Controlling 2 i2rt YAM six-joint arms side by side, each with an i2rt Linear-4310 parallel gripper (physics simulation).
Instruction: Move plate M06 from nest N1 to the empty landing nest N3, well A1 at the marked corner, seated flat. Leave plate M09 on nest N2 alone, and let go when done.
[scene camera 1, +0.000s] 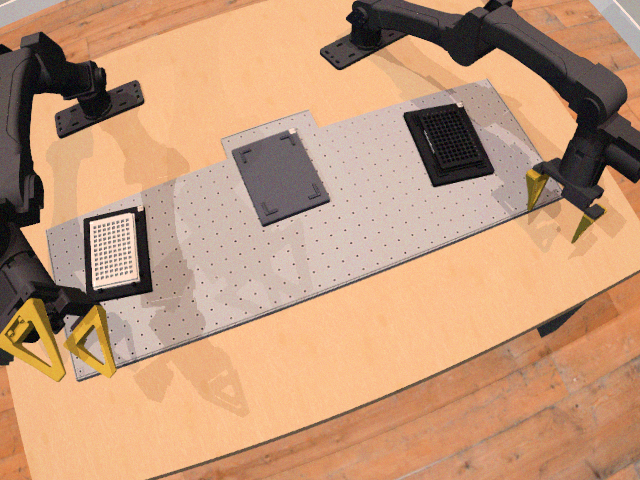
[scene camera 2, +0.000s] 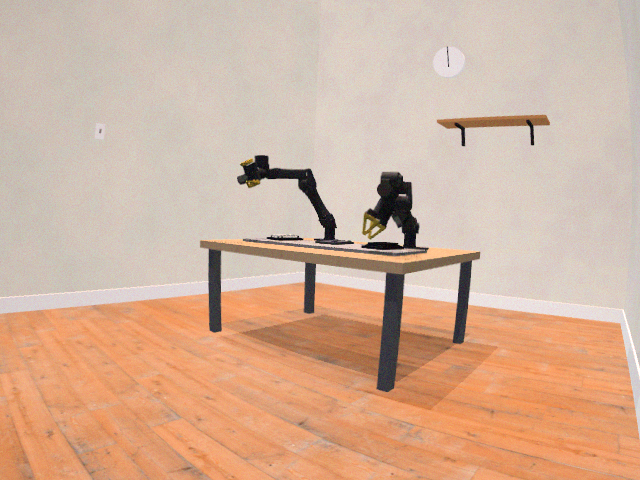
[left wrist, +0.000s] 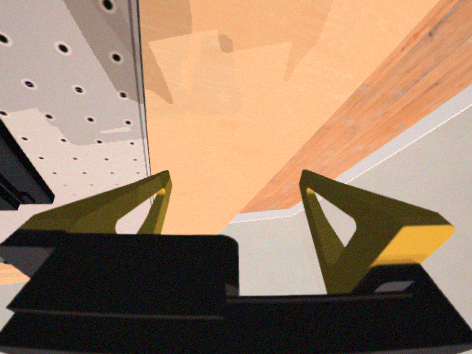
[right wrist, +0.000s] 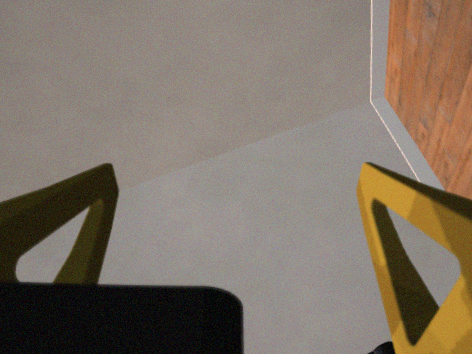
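Observation:
A black well plate (scene camera 1: 452, 136) sits in a black nest (scene camera 1: 439, 178) at the right of scene camera 1. A white well plate (scene camera 1: 114, 250) (scene camera 2: 285, 236) sits in another black nest (scene camera 1: 146, 273) at the left. No plate or nest labels are readable. The empty dark grey landing nest (scene camera 1: 279, 178) lies between them, with corner brackets and a white marked corner (scene camera 1: 292, 131) at its top. My left gripper (scene camera 1: 552, 225) (scene camera 2: 371, 236) (left wrist: 235, 177) is open and empty, above and beyond the black plate's lower right. My right gripper (scene camera 1: 85, 377) (right wrist: 237, 176) is open and empty, raised high, away from the white plate.
A perforated grey board (scene camera 1: 361, 206) lies under all the nests on the wooden table (scene camera 1: 387, 330). Part of a dark nest (left wrist: 25, 175) shows at the left edge of the left wrist view. The arm bases (scene camera 1: 361, 46) (scene camera 1: 98, 108) stand behind the board.

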